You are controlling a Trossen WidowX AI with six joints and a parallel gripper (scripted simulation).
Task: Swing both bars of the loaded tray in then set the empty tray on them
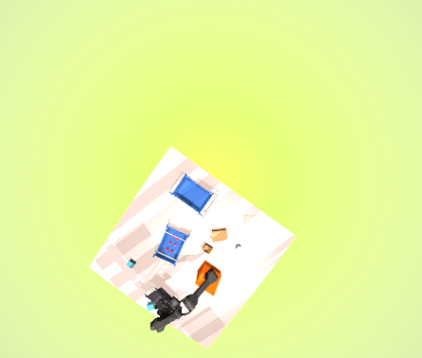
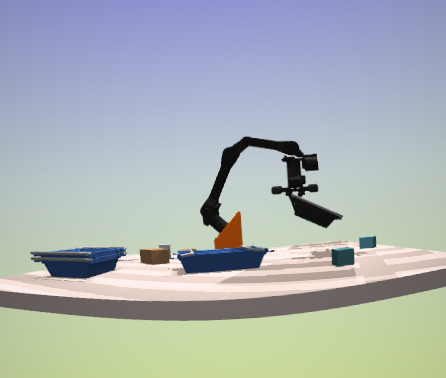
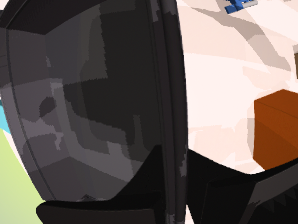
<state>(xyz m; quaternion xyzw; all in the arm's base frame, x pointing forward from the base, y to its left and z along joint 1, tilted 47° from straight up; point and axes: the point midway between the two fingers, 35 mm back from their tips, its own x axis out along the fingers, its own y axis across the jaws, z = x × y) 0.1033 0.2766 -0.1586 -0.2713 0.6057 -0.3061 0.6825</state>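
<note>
Right now my gripper tip is 8 cm to the right of the black tray, 1 cm short of it and 1 cm above it. From my gripper tip the other things lie so: small grey cylinder: 61 cm to the right, 18 cm behind, 14 cm below; then box: 59 cm to the right, 15 cm below, 2 cm ahead.
</note>
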